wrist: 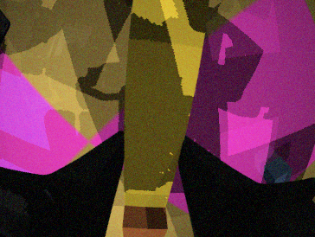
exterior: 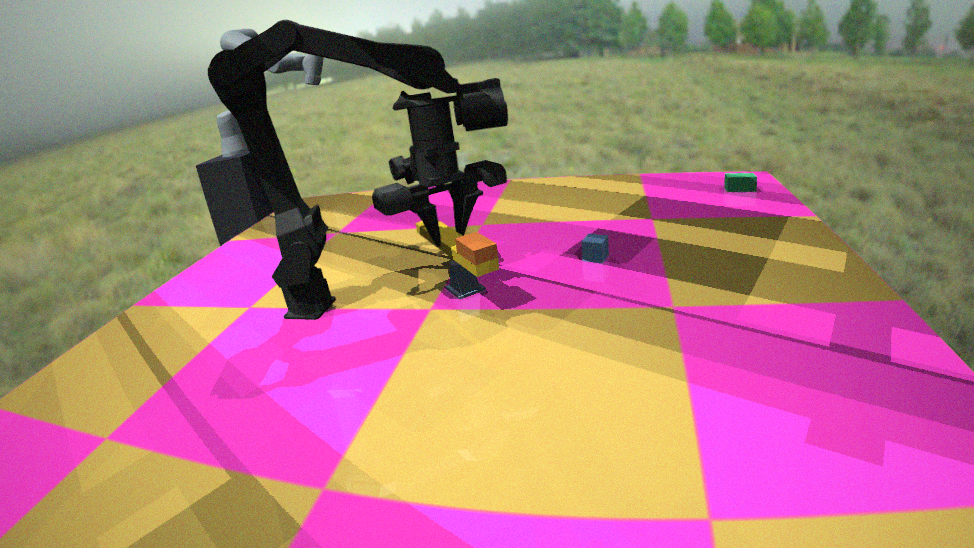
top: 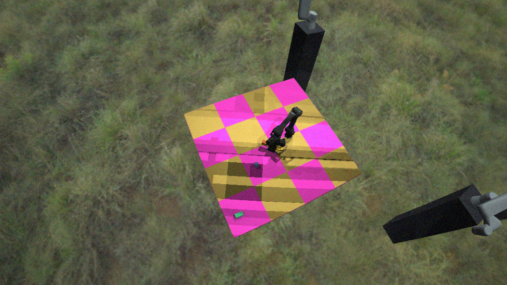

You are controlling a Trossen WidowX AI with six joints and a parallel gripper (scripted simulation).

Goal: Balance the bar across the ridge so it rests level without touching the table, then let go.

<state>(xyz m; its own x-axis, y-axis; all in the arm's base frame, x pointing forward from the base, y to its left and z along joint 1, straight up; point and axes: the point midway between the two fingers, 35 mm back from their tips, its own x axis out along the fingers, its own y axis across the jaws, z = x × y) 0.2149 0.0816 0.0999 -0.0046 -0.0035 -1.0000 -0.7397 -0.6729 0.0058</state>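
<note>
Now: gripper tip 2 cm to the left of the ridge, 2 cm short of it and 2 cm above it. The rest, counted from my gripper tip: small blue cube: 21 cm ahead, 8 cm to the left, 5 cm below; then green block: 53 cm ahead, 42 cm to the left, 5 cm below.
</note>
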